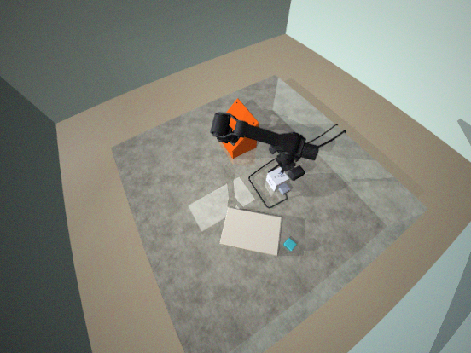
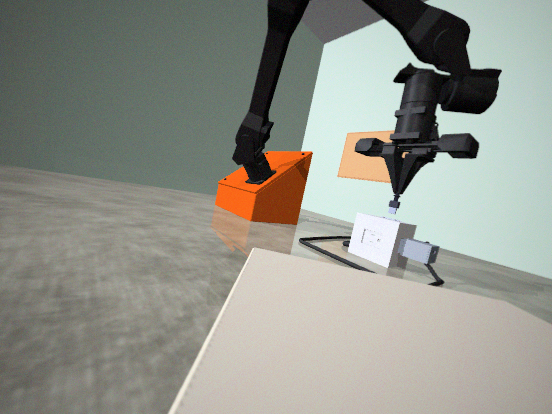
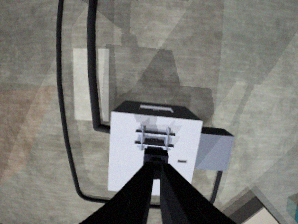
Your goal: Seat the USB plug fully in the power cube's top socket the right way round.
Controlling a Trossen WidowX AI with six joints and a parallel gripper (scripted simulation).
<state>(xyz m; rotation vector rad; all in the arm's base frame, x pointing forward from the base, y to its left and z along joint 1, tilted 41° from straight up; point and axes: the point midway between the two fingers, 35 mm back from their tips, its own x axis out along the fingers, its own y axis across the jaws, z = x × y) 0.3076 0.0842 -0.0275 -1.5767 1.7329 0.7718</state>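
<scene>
The USB plug is 20 mm below my gripper tip. From my gripper tip the other things lie so: teal cube: 280 mm ahead, 160 mm to the right, 110 mm below; then flat beige box: 270 mm to the right, 130 mm ahead, 110 mm below.
</scene>
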